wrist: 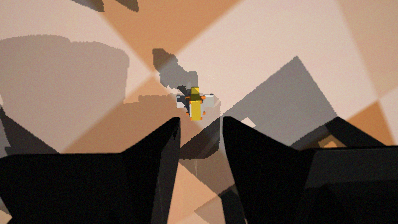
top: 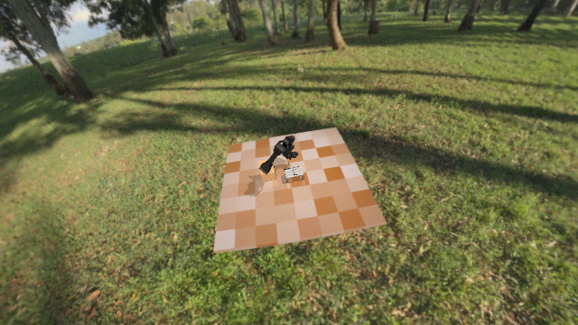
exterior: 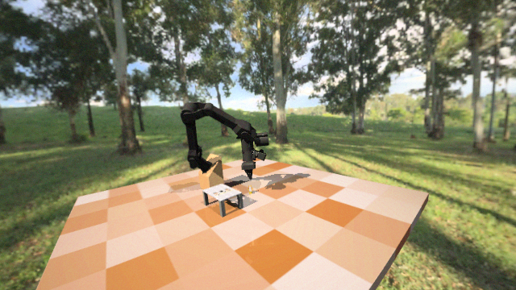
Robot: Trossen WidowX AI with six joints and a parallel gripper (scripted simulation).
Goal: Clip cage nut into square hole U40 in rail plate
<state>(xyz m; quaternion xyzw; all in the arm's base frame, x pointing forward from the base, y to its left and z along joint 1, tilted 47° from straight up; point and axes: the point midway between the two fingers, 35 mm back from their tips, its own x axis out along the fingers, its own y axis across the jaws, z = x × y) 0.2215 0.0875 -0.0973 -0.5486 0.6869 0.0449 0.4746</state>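
Right now my gripper tip is 10 mm past the cage nut and 60 mm above it.
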